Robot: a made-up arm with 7 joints. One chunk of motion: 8 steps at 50 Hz.
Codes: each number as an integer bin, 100 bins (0 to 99) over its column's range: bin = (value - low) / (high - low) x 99, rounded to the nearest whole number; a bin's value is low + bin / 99 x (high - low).
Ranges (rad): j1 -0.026..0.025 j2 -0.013..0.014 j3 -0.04..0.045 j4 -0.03..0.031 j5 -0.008..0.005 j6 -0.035..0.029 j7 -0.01..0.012
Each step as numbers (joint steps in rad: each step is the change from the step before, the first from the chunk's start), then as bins.
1 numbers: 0.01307 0.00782 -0.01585 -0.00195 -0.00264 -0.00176 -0.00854
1 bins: 76 76 28 46 41 51 7
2 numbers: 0.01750 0.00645 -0.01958 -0.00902 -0.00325 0.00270 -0.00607
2 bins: 84 71 24 34 36 58 18
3 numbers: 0.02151 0.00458 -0.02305 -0.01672 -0.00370 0.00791 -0.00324
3 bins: 92 64 20 22 33 66 30
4 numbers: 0.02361 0.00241 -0.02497 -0.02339 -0.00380 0.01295 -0.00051
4 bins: 96 57 18 11 32 74 43
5 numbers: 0.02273 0.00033 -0.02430 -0.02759 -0.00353 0.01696 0.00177
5 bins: 95 49 18 4 34 80 53
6 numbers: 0.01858 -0.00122 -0.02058 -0.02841 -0.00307 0.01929 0.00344
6 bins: 87 43 23 3 38 84 60
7 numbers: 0.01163 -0.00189 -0.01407 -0.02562 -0.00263 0.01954 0.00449
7 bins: 73 41 30 7 41 84 65
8 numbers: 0.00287 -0.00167 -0.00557 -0.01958 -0.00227 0.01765 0.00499
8 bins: 56 42 40 17 44 81 67
